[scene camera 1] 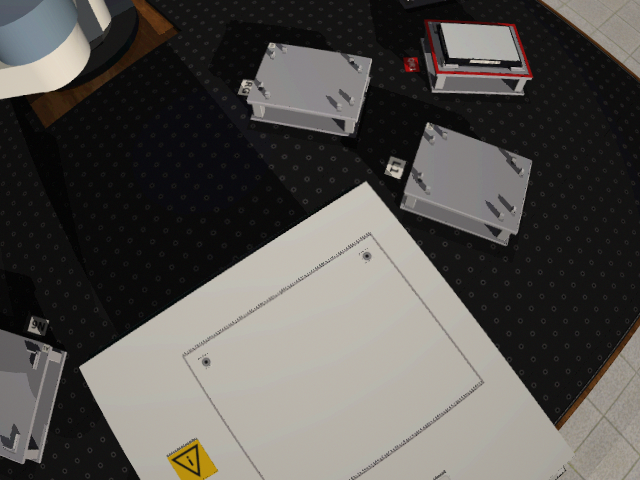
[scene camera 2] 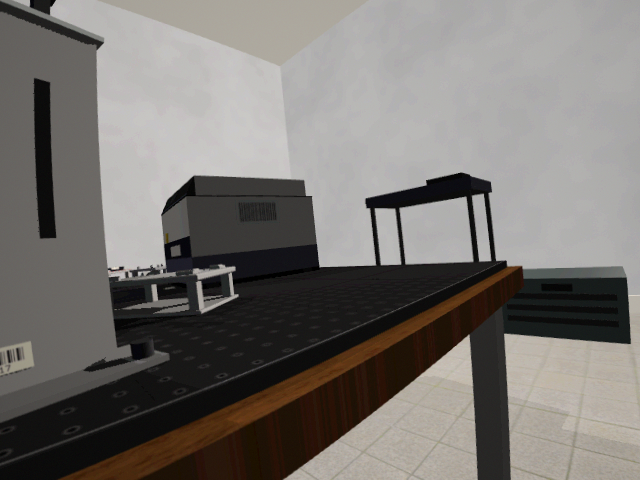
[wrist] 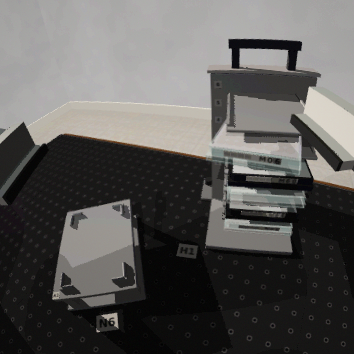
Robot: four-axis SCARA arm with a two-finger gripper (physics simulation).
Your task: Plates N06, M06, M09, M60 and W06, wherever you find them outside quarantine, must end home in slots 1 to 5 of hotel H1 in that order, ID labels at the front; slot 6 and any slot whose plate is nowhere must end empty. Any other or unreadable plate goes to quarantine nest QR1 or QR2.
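Frame: origin at the arm's base, x ahead, y left, z up, level; millimetres.
Where they show: gripper, fingertip midpoint: [wrist: 162,114].
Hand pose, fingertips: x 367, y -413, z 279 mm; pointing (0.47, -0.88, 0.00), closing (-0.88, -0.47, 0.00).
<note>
Each offset is from my fingertips to the top centre of the thing. "pt": to the spot under its first point.
Hotel H1 @[pt 2 mm back, 92 mm right, 63 mm down] [wrist: 217,135] stands at the right of the wrist view. It holds a clear plate labelled M06 @[41 mm back, 130 mm right, 58 mm down] [wrist: 260,156], a black plate @[pt 90 mm back, 87 mm right, 95 mm down] [wrist: 300,181] below it whose label looks like M60 but is blurred, then a clear plate @[47 mm back, 140 mm right, 116 mm down] [wrist: 267,199], another black plate @[47 mm back, 140 mm right, 142 mm down] [wrist: 262,215] and a lowest clear plate @[47 mm back, 140 mm right, 168 mm down] [wrist: 257,228] with unreadable labels. The shelf above M06 @[pt 43 mm back, 137 mm right, 52 mm down] [wrist: 265,112] is bare. My gripper [wrist: 162,114] is open and empty, its right finger in front of the hotel's right side. A black plate with a pale lid @[200 mm ahead, 879 mm left, 202 mm down] [scene camera 1: 480,42] sits on the red-rimmed quarantine nest @[pt 196 mm ahead, 788 mm left, 244 mm down] [scene camera 1: 438,82], its label unreadable.
Nest N6 @[155 mm ahead, 4 mm left, 210 mm down] [wrist: 97,250] [scene camera 1: 15,392] bears no plate. Nests RG @[78 mm ahead, 627 mm left, 206 mm down] [scene camera 1: 315,77] and L1 @[346 mm ahead, 682 mm left, 206 mm down] [scene camera 1: 470,175] are bare. A large white housing @[454 mm ahead, 315 mm left, 14 mm down] [scene camera 1: 330,330] fills the lower middle of scene camera 1. Scene camera 2 shows a grey tower @[pt 22 mm ahead, 220 mm right, 135 mm down] [scene camera 2: 67,180] and a boxy instrument @[pt 406 mm ahead, 171 mm left, 137 mm down] [scene camera 2: 248,227].
</note>
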